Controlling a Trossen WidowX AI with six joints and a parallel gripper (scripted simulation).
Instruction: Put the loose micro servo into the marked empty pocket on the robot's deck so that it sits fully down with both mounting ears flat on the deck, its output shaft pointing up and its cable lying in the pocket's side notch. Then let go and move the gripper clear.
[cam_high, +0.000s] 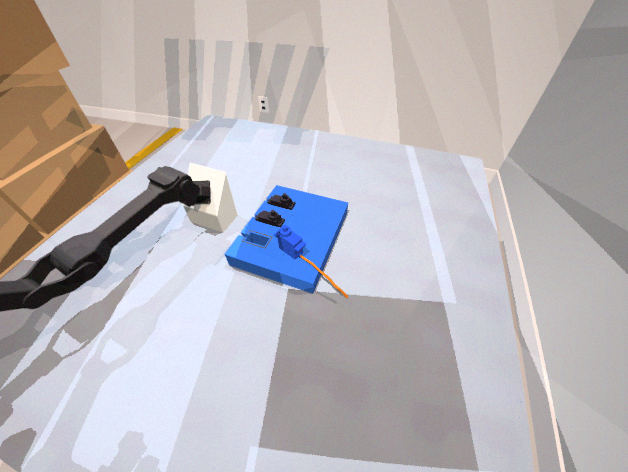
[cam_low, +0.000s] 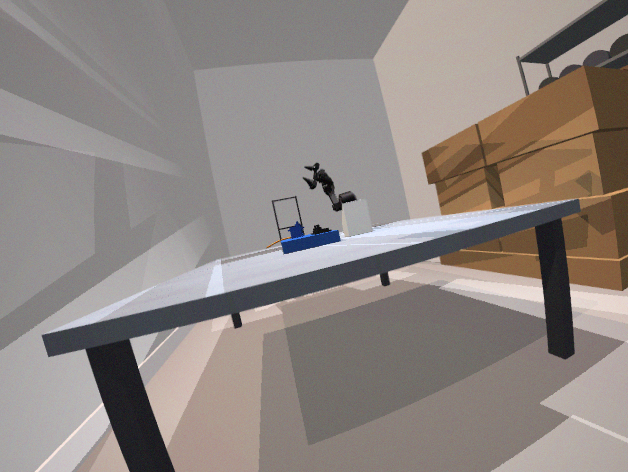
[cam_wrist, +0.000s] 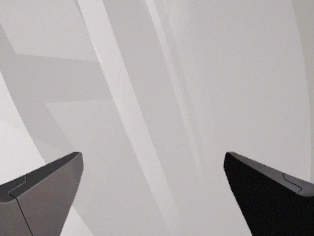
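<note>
Right now the blue deck is 440 mm below my gripper tip, 430 mm to the left of it and 240 mm ahead of it.
</note>
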